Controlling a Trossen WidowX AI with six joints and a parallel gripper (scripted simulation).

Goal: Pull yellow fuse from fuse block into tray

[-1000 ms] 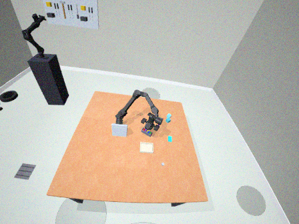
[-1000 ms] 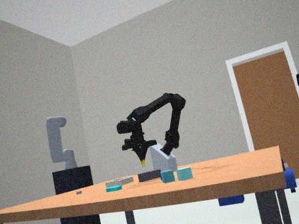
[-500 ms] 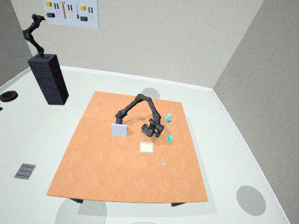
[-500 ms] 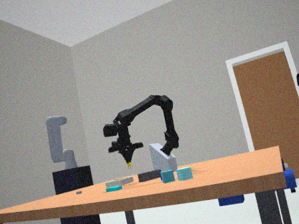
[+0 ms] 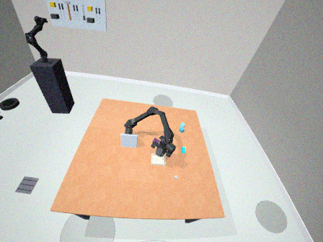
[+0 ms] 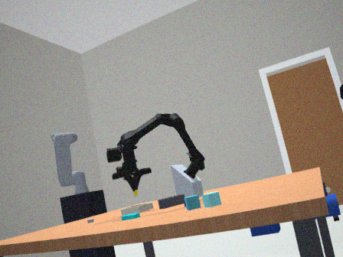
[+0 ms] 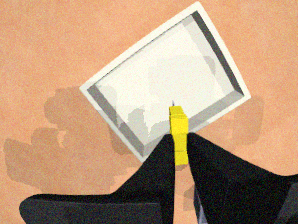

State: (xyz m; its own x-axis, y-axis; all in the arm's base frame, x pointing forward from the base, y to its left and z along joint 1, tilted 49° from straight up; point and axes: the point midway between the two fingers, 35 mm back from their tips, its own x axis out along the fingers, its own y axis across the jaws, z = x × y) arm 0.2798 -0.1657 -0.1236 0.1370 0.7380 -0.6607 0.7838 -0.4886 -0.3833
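Now: gripper tip 10 mm to the left of the cream tray and 100 mm above it. Round my gripper tip: blue fuse (40 mm ahead, 160 mm to the left, 70 mm below); yellow fuse (10 mm below); green fuse (50 mm ahead, 150 mm to the left, 70 mm below).
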